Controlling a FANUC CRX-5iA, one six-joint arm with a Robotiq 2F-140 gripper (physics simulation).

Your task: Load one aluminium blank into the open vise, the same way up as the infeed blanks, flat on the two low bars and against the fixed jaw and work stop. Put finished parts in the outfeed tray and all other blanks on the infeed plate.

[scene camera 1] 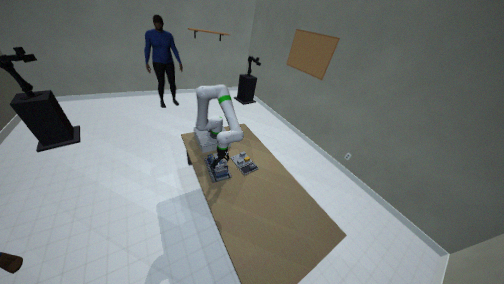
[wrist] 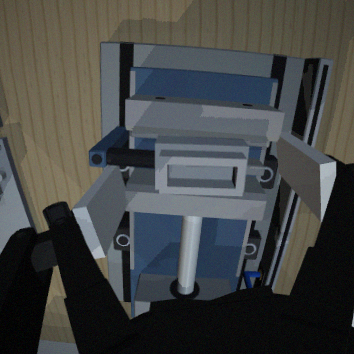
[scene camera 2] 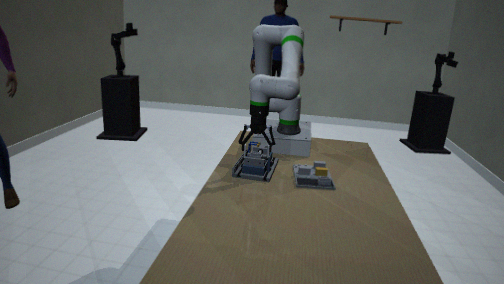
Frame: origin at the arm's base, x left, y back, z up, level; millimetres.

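Seen in the pictures: gripper, fingertip midpoint: [scene camera 1: 220, 167] [wrist: 198, 167] [scene camera 2: 256, 157]; arm's base, link origin: [scene camera 1: 216, 134] [scene camera 2: 288, 130].
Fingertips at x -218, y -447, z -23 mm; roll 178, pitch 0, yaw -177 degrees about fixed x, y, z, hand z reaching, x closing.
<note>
Offsets run from my fingertips to a thing's top centre. "pt": to the spot under its first point.
A grey part with a rectangular pocket {dx -1, dy -5, dz +29 mm} [wrist: 200, 160] sits in the vise {dx +11, dy +64, dz +13 mm} [scene camera 1: 221, 176] [scene camera 2: 254, 168] [wrist: 112, 85], between the plain jaw [wrist: 165, 118] and the screw-driven jaw [wrist: 150, 204]. The black rod of the work stop {dx +44, dy -16, dz +10 mm} [wrist: 131, 157] meets its left end. The low bars under it are mostly hidden. My gripper [scene camera 1: 221, 161] [scene camera 2: 258, 146] [wrist: 198, 167] is open around the part, one finger off each end, with gaps on both sides. Grey blanks {dx +255, dy +5, dz -42 mm} [scene camera 2: 304, 171] {dx +352, dy +88, dz -42 mm} [scene camera 2: 319, 164] and a yellow block {dx +343, dy -3, dz -42 mm} [scene camera 1: 247, 158] [scene camera 2: 321, 171] stand on the infeed plate.
The outfeed tray [scene camera 2: 314, 187] adjoins the infeed plate, right of the vise in scene camera 2, and holds a grey part {dx +336, dy -110, dz -45 mm} [scene camera 2: 324, 182]. The robot's base [scene camera 2: 296, 146] stands behind the vise. A blue fitting {pt dx -43, dy +156, dz -52 mm} [wrist: 253, 274] shows near the vise's screw end. A person [scene camera 1: 161, 47] stands beyond the table.
</note>
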